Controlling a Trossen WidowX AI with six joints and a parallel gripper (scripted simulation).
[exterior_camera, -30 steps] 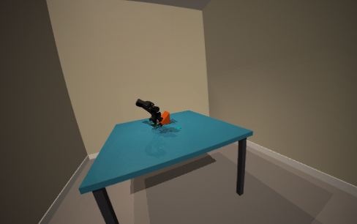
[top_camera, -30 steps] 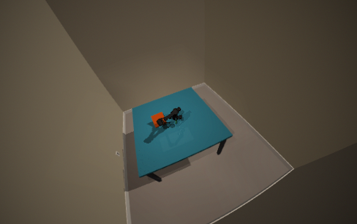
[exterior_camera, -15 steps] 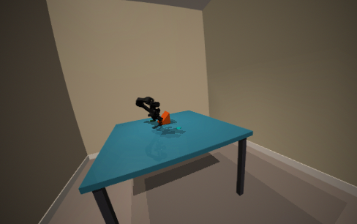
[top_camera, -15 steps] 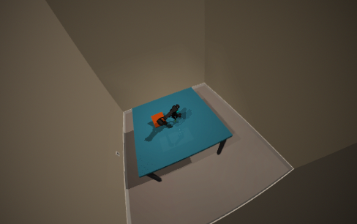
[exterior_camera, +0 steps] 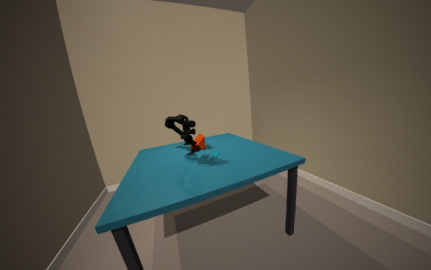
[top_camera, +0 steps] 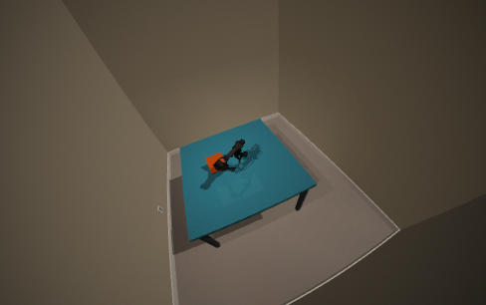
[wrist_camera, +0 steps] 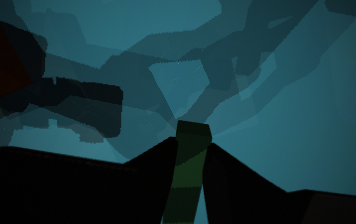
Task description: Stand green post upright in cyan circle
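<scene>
The cyan circle is 10 cm ahead of my gripper tip, 22 cm to the left of it and 13 cm below it. Round my gripper tip: green post 1 cm behind, 2 cm to the right.
</scene>
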